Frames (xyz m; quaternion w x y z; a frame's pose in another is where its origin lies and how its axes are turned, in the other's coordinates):
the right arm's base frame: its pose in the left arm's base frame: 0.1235 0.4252 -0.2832 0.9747 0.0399 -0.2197 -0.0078
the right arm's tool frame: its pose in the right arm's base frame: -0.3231 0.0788 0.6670 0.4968 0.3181 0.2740 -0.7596
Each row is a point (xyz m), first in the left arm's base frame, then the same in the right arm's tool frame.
Working: the left arm's base frame: its pose in the right arm's tool frame: 0.4202 0.5255 0.0658 0.5258 -0.4989 -0.1857 0.6634

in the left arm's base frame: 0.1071 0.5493 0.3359
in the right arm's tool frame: -0.1438 0.5059 -0.2622
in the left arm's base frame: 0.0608 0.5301 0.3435
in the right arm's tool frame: -0.1428 0.4744 -0.2225
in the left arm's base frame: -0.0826 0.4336 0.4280
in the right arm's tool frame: -0.1731 0.4077 -0.0446
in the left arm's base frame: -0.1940 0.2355 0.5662
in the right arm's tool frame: -0.1957 0.4227 0.2201
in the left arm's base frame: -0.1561 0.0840 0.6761
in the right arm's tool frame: -0.2104 0.5440 0.3668
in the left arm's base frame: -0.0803 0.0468 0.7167
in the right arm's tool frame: -0.2223 0.6363 0.3777
